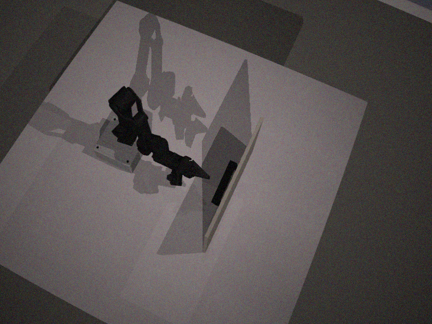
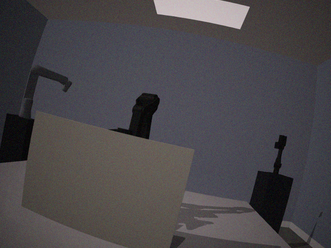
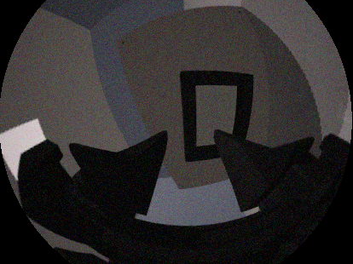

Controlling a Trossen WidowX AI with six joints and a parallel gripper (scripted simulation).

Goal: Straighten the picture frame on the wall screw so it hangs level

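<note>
The picture frame is 70 mm ahead of my gripper tip, 10 mm to the left of it and 50 mm below it. From my gripper tip the other things lie so: beige wall panel 80 mm ahead, 10 mm to the left, 60 mm below.
</note>
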